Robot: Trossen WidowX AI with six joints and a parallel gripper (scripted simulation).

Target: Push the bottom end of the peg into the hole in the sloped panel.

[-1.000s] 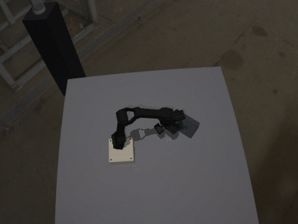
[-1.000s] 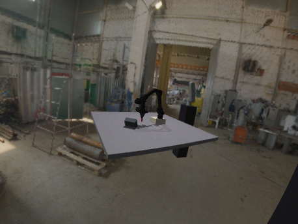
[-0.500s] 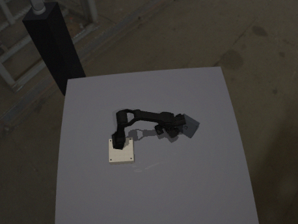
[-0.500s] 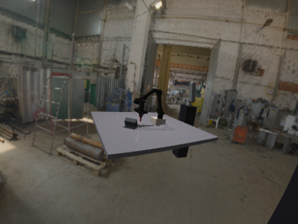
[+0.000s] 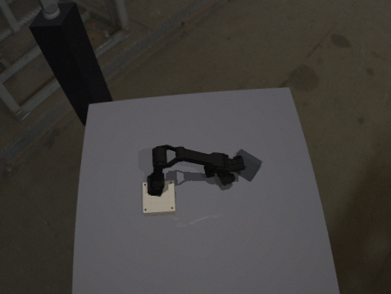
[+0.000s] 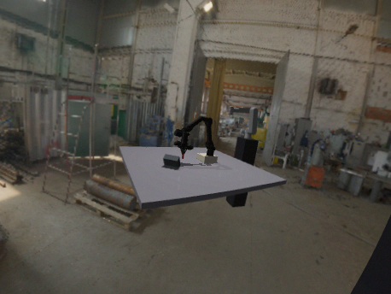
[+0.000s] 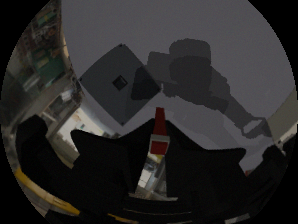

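The grey sloped panel lies 100 mm ahead of my gripper tip, 40 mm to the left of it and 60 mm below it. The rest, counted from my gripper tip: red peg 10 mm to the right, 10 mm above.
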